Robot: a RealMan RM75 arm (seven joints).
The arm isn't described. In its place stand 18 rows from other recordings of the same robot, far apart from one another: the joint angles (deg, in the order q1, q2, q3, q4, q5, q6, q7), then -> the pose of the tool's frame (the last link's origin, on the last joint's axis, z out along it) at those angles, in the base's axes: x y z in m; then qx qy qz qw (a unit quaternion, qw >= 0).
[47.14, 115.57, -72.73, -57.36, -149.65, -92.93, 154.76] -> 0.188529 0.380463 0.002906 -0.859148 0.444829 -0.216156 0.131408
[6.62, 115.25, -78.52, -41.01, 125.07, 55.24, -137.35] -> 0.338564 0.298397 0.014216 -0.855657 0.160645 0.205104 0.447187
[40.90, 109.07, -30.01, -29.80, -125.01, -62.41, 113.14] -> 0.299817 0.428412 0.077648 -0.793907 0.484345 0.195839 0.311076
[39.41, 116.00, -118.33, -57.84, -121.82, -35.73, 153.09] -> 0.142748 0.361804 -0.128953 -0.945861 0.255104 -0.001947 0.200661
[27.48, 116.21, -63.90, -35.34, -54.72, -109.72, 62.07] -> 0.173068 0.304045 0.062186 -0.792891 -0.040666 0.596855 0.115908
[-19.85, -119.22, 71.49, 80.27, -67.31, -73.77, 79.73] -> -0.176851 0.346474 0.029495 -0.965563 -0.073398 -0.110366 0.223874
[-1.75, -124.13, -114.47, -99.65, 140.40, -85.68, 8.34] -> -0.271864 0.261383 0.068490 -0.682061 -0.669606 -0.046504 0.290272
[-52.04, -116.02, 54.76, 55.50, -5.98, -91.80, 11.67] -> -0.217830 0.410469 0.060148 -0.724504 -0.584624 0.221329 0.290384
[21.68, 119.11, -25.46, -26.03, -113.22, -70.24, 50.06] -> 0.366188 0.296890 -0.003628 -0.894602 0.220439 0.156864 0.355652
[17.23, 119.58, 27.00, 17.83, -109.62, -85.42, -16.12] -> 0.305733 0.274992 -0.017400 -0.658318 0.087480 0.288431 0.689762
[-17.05, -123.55, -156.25, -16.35, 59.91, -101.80, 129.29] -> -0.310848 0.262075 0.063827 -0.597460 -0.187416 -0.595460 0.503333
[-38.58, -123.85, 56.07, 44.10, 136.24, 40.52, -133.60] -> -0.252092 0.431764 -0.020105 -0.801401 -0.459413 -0.091556 0.371905
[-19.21, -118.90, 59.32, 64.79, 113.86, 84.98, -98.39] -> -0.251055 0.319273 0.025736 -0.955574 -0.218175 -0.125835 0.153113
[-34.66, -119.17, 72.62, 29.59, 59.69, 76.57, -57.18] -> -0.167189 0.370296 -0.023819 -0.873703 -0.077671 -0.431864 0.210008
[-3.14, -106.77, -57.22, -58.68, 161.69, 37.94, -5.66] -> -0.278136 0.299877 -0.004725 -0.792883 -0.184578 -0.271574 0.513338
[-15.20, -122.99, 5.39, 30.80, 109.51, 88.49, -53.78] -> -0.367652 0.246507 0.033957 -0.792592 -0.275173 -0.323490 0.437529
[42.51, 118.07, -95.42, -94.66, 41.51, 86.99, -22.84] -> 0.038857 0.328065 -0.024667 -0.973949 0.145530 -0.088490 0.149713
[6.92, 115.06, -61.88, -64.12, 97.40, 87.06, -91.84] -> 0.258289 0.280004 0.071953 -0.904277 0.190524 0.319524 0.209494
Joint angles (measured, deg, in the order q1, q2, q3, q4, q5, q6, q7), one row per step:
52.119 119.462 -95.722 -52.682 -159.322 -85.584 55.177
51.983 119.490 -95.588 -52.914 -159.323 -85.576 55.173
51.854 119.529 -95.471 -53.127 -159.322 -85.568 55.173
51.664 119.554 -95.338 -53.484 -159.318 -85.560 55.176
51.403 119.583 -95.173 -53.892 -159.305 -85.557 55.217
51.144 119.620 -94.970 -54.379 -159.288 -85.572 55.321
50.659 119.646 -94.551 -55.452 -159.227 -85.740 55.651
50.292 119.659 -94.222 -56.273 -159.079 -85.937 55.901
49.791 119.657 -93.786 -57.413 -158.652 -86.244 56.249
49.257 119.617 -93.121 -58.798 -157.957 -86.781 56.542
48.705 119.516 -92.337 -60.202 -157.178 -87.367 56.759
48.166 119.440 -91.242 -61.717 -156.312 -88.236 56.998
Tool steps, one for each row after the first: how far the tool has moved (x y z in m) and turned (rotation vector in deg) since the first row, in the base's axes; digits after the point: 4 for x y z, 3 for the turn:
-0.0003 -0.0001 0.0001 0.103 0.215 0.008
-0.0005 -0.0002 0.0001 0.187 0.419 0.011
-0.0009 -0.0002 0.0002 0.327 0.692 0.066
-0.0012 -0.0004 0.0005 0.517 1.019 0.048
-0.0018 -0.0006 0.0007 0.778 1.412 0.026
-0.0033 -0.0007 0.0018 1.382 2.185 -0.092
-0.0046 -0.0010 0.0027 1.786 2.828 -0.262
-0.0066 -0.0017 0.0037 2.261 3.865 -0.578
-0.0095 -0.0026 0.0054 2.694 5.239 -1.026
-0.0122 -0.0033 0.0078 3.136 6.686 -1.518
-0.0153 -0.0042 0.0109 3.591 8.321 -2.252

